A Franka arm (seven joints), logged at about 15 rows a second.
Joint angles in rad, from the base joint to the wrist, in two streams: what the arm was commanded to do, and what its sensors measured. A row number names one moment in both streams.
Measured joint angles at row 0: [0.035, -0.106, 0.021, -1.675, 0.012, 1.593, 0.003]
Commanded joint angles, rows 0 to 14: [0.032, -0.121, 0.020, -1.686, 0.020, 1.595, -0.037]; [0.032, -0.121, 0.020, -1.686, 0.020, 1.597, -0.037]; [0.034, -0.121, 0.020, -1.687, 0.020, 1.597, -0.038]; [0.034, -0.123, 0.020, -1.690, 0.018, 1.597, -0.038]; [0.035, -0.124, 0.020, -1.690, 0.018, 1.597, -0.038]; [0.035, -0.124, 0.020, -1.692, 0.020, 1.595, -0.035]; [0.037, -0.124, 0.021, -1.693, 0.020, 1.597, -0.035]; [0.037, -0.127, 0.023, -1.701, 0.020, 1.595, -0.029]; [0.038, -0.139, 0.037, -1.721, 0.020, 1.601, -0.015]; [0.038, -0.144, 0.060, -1.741, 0.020, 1.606, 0.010]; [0.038, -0.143, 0.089, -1.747, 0.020, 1.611, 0.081]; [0.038, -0.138, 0.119, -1.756, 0.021, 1.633, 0.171]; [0.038, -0.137, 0.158, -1.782, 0.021, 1.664, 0.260]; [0.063, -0.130, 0.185, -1.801, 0.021, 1.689, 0.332]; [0.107, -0.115, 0.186, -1.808, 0.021, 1.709, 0.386]
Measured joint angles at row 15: [0.057, -0.108, 0.162, -1.748, 0.014, 1.650, 0.268]
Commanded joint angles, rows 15 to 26: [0.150, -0.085, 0.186, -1.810, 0.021, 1.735, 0.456]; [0.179, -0.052, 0.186, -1.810, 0.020, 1.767, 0.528]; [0.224, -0.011, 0.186, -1.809, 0.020, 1.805, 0.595]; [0.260, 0.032, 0.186, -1.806, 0.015, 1.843, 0.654]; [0.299, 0.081, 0.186, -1.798, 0.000, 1.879, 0.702]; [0.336, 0.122, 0.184, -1.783, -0.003, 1.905, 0.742]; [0.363, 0.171, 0.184, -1.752, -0.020, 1.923, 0.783]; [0.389, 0.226, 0.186, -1.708, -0.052, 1.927, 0.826]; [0.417, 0.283, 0.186, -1.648, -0.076, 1.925, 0.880]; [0.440, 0.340, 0.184, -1.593, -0.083, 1.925, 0.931]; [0.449, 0.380, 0.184, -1.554, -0.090, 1.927, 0.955]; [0.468, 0.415, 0.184, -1.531, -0.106, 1.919, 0.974]
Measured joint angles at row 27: [0.447, 0.324, 0.188, -1.639, -0.075, 1.946, 0.928]
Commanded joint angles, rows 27 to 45: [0.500, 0.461, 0.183, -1.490, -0.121, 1.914, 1.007]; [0.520, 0.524, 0.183, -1.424, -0.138, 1.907, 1.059]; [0.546, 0.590, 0.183, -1.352, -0.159, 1.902, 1.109]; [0.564, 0.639, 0.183, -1.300, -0.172, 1.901, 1.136]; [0.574, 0.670, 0.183, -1.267, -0.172, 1.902, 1.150]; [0.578, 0.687, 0.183, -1.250, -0.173, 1.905, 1.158]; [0.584, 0.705, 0.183, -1.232, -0.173, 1.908, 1.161]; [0.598, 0.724, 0.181, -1.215, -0.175, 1.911, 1.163]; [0.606, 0.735, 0.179, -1.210, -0.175, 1.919, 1.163]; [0.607, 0.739, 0.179, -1.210, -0.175, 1.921, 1.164]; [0.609, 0.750, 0.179, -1.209, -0.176, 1.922, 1.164]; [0.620, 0.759, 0.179, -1.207, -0.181, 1.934, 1.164]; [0.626, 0.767, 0.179, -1.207, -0.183, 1.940, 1.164]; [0.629, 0.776, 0.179, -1.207, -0.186, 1.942, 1.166]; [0.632, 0.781, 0.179, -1.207, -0.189, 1.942, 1.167]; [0.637, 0.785, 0.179, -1.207, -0.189, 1.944, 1.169]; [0.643, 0.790, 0.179, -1.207, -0.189, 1.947, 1.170]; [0.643, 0.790, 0.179, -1.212, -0.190, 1.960, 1.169]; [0.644, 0.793, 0.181, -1.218, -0.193, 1.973, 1.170]
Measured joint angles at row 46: [0.636, 0.770, 0.182, -1.241, -0.162, 1.951, 1.144]
